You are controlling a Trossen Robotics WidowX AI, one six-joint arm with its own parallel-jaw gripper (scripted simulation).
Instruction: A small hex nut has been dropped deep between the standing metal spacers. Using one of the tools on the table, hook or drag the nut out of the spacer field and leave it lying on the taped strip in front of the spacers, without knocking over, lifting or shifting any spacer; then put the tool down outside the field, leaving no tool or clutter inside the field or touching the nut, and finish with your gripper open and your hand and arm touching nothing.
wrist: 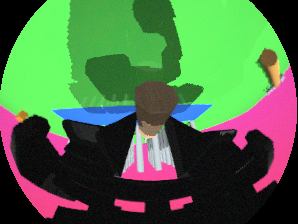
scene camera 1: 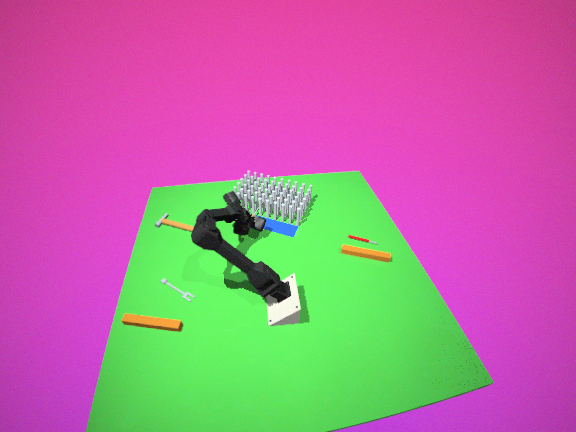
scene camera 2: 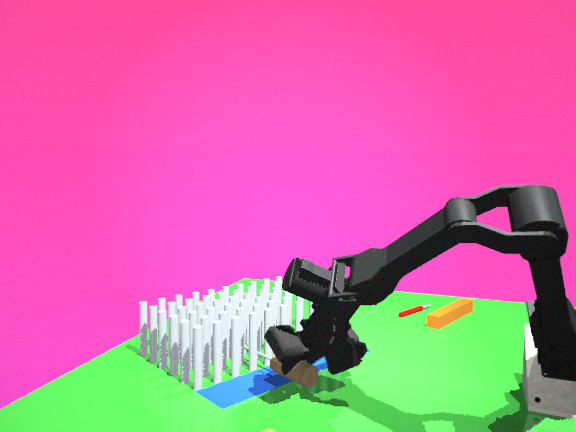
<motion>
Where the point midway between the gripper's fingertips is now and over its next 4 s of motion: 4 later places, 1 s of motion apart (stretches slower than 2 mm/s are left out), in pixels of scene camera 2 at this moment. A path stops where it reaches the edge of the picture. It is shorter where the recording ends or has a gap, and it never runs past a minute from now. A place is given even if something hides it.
My gripper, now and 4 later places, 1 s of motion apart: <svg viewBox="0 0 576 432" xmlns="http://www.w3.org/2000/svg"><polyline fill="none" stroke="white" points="291,370 297,376 304,380 313,384 321,388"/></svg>
</motion>
